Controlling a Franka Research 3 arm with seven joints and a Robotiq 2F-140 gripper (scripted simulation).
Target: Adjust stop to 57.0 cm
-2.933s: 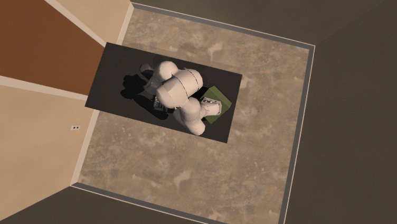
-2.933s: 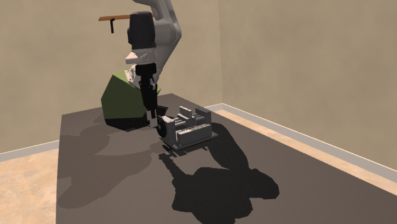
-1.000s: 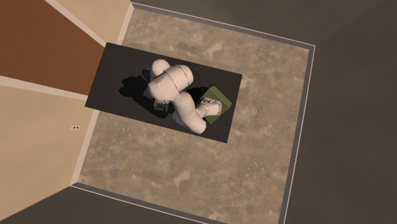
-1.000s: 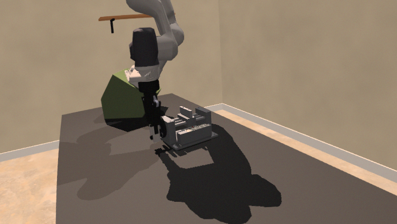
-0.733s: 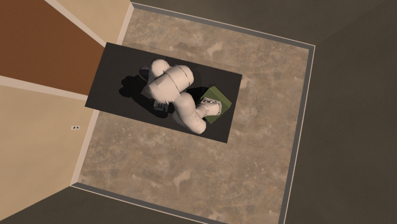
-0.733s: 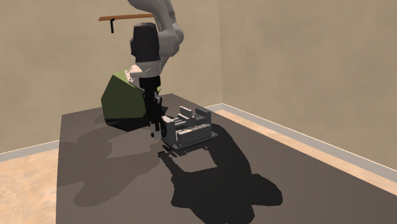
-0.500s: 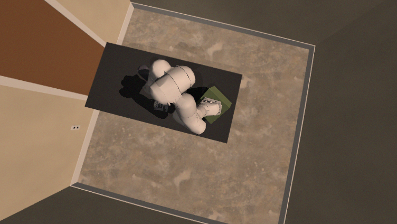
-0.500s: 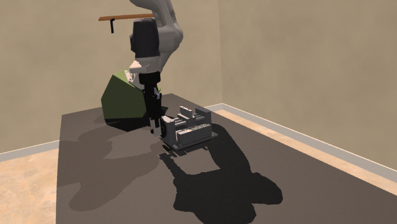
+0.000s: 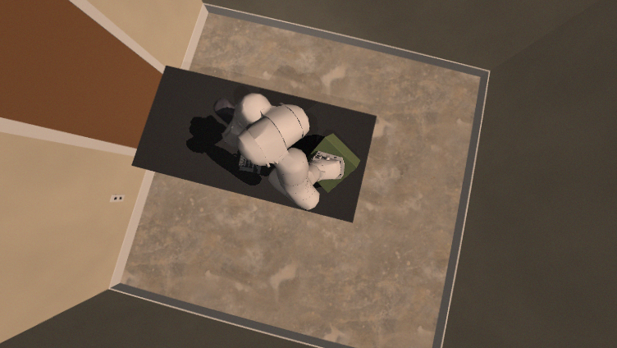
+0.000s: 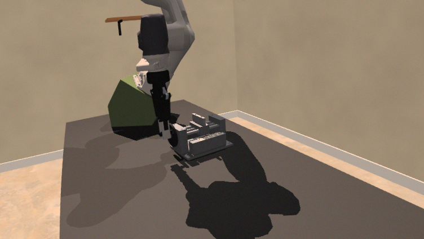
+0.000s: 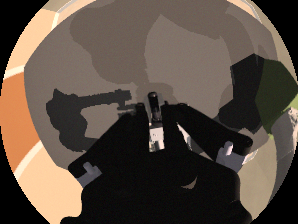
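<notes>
Now: the handwheel 1 cm behind my hand, 2 cm to the left of it and 2 cm below it. Also, from my hand: grey stop fixture 1 cm behind, 15 cm to the left, 2 cm below.
</notes>
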